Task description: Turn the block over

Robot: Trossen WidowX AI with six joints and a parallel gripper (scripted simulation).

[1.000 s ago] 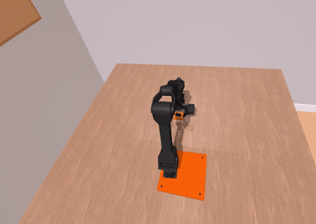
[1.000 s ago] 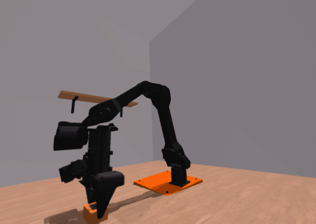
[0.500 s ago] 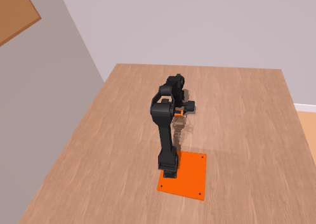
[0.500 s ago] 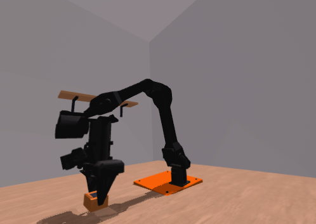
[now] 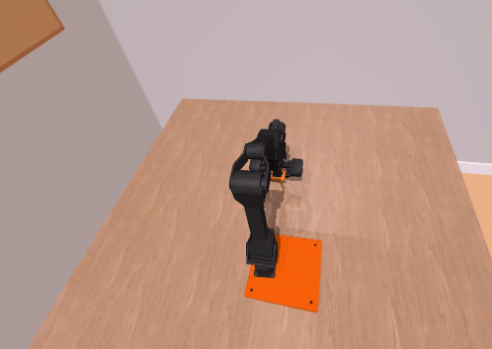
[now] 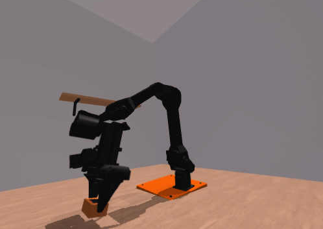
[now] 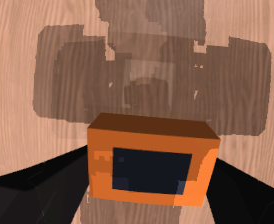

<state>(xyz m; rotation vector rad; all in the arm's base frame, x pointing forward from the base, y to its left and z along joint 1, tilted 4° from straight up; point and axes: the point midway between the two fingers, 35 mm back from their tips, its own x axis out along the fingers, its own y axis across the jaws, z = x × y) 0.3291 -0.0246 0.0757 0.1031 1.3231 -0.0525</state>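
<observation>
Right now my gripper tip is 1 cm below the block.
</observation>
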